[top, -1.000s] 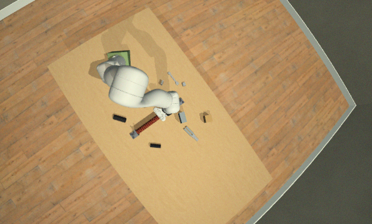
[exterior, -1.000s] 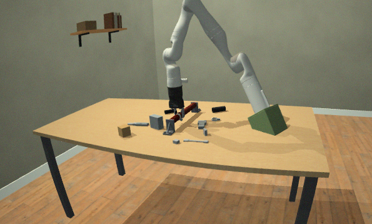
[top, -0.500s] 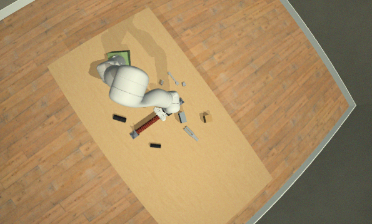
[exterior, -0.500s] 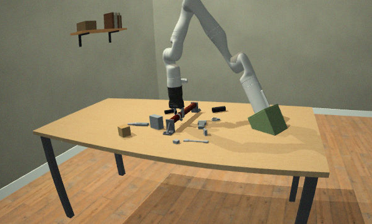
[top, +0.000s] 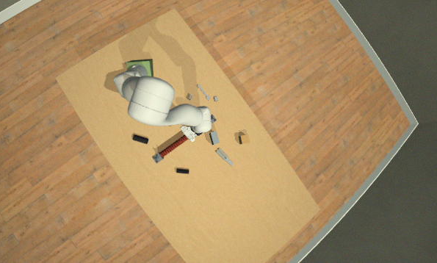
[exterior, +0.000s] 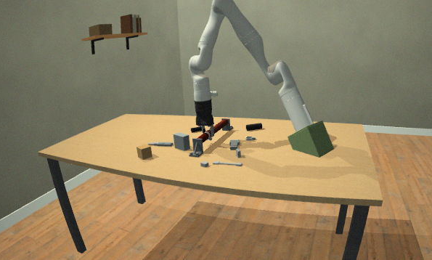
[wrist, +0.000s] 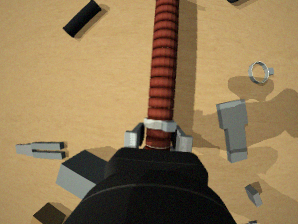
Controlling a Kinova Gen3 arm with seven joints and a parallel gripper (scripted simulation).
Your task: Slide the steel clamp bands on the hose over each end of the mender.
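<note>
The grey block is 110 mm ahead of my hand, 60 mm to the left of it and 20 mm below it. Round my hand: wrench 140 mm behind, 230 mm to the left, 60 mm below; wooden cube 250 mm ahead, 190 mm to the left, 30 mm below.
</note>
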